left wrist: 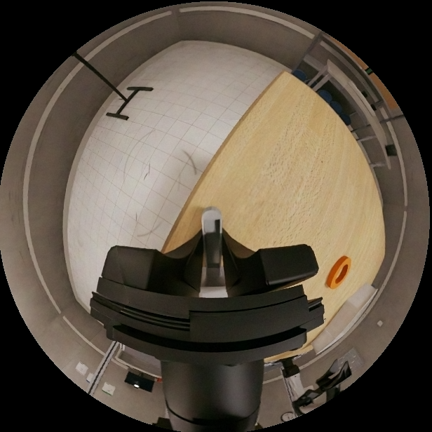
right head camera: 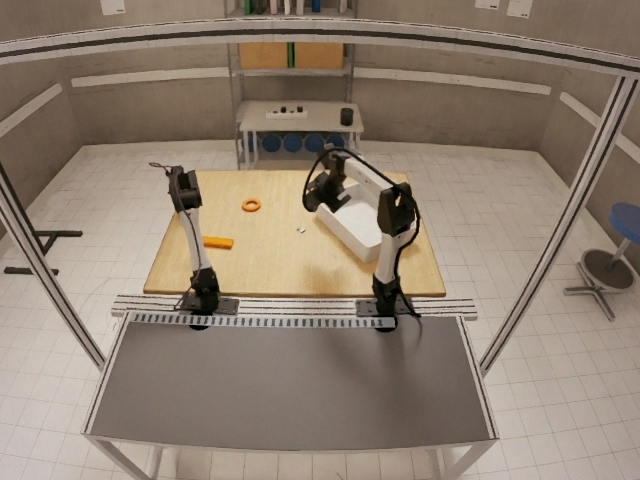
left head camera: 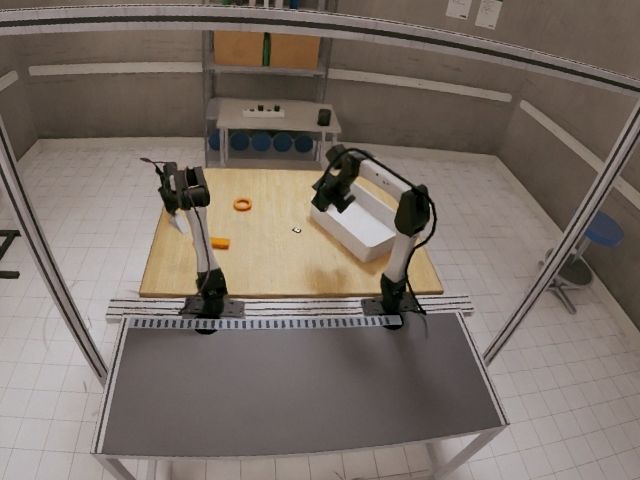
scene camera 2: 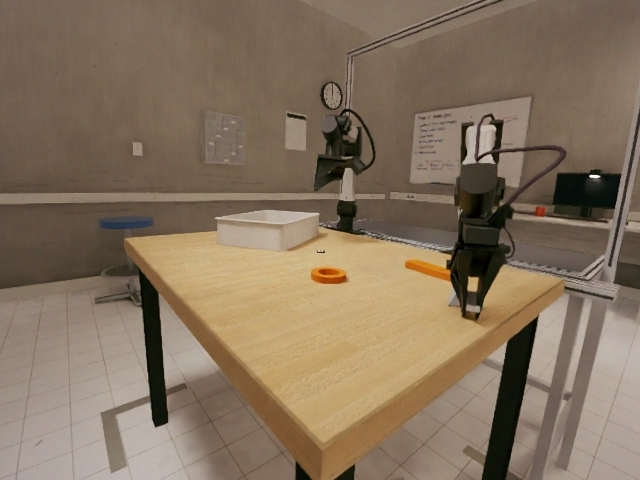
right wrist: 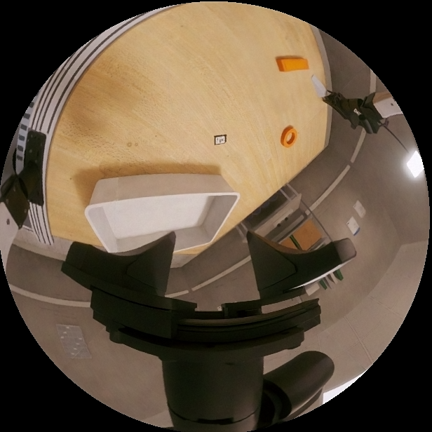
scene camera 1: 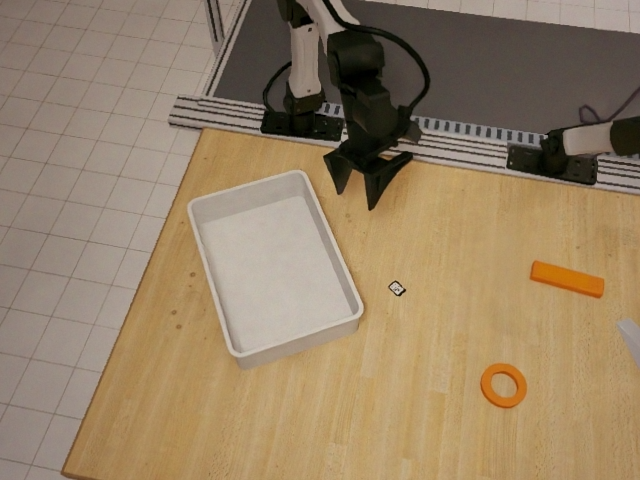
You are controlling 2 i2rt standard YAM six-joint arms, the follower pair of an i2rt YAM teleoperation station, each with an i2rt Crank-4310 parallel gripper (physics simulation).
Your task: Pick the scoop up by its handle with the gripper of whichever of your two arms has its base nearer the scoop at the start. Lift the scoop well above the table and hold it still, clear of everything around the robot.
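Frame: origin at the left arm's base, x left, y down, z back, level; metres.
Where they show: left gripper, between the fingertips: (left head camera: pixel 171 212) (scene camera 2: pixel 470 317); right gripper, between the fingertips: (scene camera 2: pixel 315 185) (scene camera 1: pixel 355 201); left arm's base, origin of its link: (right head camera: pixel 210 305) (left head camera: pixel 214 308) (scene camera 1: pixel 550 166); right arm's base, origin of its link: (right head camera: pixel 384 307) (left head camera: pixel 388 306) (scene camera 2: pixel 345 231) (scene camera 1: pixel 302 127).
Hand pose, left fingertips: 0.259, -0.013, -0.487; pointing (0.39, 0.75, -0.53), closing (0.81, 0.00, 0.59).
Note:
Each offset is from my left fingertips to the top centre of the thing, as dx, dy, dz.
The light grey scoop {-0.037, -0.032, +0.051} (left head camera: pixel 178 223) (scene camera 1: pixel 629 335) (scene camera 2: pixel 454 299) (right wrist: pixel 318 86) is at the left arm's side of the wooden table, near the table's side edge. In the left wrist view its handle (left wrist: pixel 212 220) runs between the two fingers. My left gripper (scene camera 2: pixel 470 311) (left wrist: pixel 212 229) is shut on the handle, low over the table top. I cannot tell whether the scoop touches the table. My right gripper (scene camera 1: pixel 355 200) (right wrist: pixel 210 232) is open and empty, raised above the table beside the white tray. The scoop does not show in the right head camera.
An orange bar {-0.206, -0.017, +0.183} (left head camera: pixel 220 242) (scene camera 1: pixel 567 279) lies near the scoop. An orange ring {-0.302, -0.012, -0.076} (left head camera: pixel 242 204) (scene camera 1: pixel 503 385) (scene camera 2: pixel 328 275) lies farther towards the middle. A white tray {-0.791, -0.086, +0.030} (scene camera 1: pixel 299 347) (scene camera 2: pixel 256 235) stands on the right arm's side. A small marked tag {-0.536, +0.001, +0.071} (scene camera 1: pixel 396 288) lies between ring and tray.

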